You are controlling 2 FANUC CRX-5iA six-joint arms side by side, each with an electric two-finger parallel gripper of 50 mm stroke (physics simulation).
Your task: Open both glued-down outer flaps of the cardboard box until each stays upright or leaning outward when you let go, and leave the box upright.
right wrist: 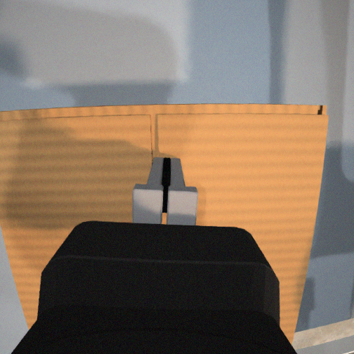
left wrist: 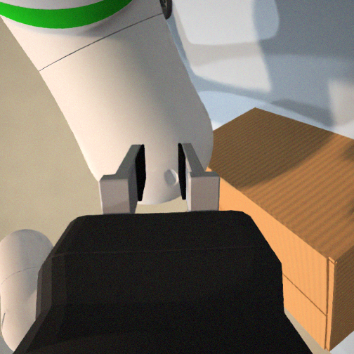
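The cardboard box (left wrist: pixel 300 195) (right wrist: pixel 240 170) stands upright at the right of the left wrist view and fills much of the right wrist view. Two outer flaps, the left one (right wrist: pixel 90 150) and the right one (right wrist: pixel 250 150), lie flat in the right wrist view, with a narrow seam between them. My right gripper (right wrist: pixel 166 174) is shut and empty, its tips at the near end of the visible seam; contact or depth cannot be told. The seam nearer the camera is hidden behind the gripper. My left gripper (left wrist: pixel 161 161) is open and empty, to the left of the box.
A pale robot arm link (left wrist: pixel 125 100) with a green band lies behind the left fingers. Another rounded pale arm part (left wrist: pixel 25 280) shows at the lower left. Shadows fall across the box top and the blue-grey surface (right wrist: pixel 230 55) beyond it.
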